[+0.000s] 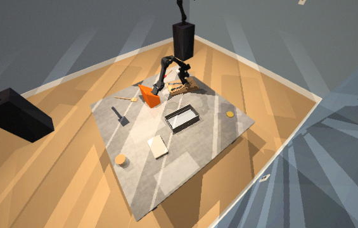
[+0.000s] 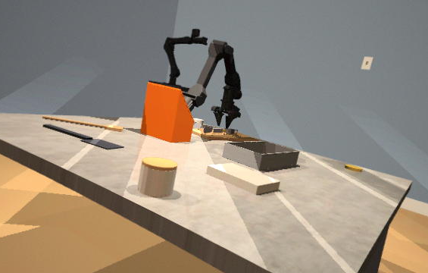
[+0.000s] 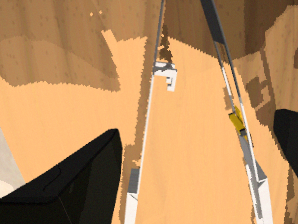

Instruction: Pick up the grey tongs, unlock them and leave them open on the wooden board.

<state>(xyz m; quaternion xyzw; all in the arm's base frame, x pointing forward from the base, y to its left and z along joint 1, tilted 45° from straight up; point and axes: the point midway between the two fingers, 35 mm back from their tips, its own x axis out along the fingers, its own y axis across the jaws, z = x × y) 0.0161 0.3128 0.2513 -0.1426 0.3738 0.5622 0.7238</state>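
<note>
Right now the yellow lock piece is 2 cm to the right of my gripper tip, 2 cm below it and 2 cm ahead of it. Round my gripper tip: black spatula: 81 cm to the right, 10 cm behind, 4 cm below; roasting tin: 37 cm ahead, 34 cm to the right, 2 cm below; wooden board: 4 cm below.
</note>
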